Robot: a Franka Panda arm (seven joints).
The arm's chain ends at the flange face. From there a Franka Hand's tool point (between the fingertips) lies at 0.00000 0.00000 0.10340 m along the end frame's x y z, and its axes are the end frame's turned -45 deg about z.
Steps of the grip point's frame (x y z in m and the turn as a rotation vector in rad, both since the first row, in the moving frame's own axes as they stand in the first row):
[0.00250, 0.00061, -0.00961, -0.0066, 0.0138, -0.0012]
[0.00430, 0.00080, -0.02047, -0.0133, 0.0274, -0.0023]
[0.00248, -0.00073, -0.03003, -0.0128, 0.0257, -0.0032]
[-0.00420, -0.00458, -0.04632, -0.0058, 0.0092, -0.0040]
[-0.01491, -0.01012, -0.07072, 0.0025, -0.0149, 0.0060]
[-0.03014, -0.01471, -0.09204, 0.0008, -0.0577, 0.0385]
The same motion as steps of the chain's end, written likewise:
[0.00071, -0.00081, -0.00960, 0.0051, 0.0144, -0.0012]
[0.00063, -0.00144, -0.02042, 0.0100, 0.0288, -0.0023]
[-0.00158, -0.00132, -0.02999, 0.0091, 0.0272, -0.0032]
[-0.00730, -0.00002, -0.04631, 0.0024, 0.0106, -0.0040]
[-0.01642, 0.00248, -0.07071, -0.0088, -0.0123, 0.0060]
[-0.02736, 0.00684, -0.09187, -0.0402, -0.0414, 0.0385]

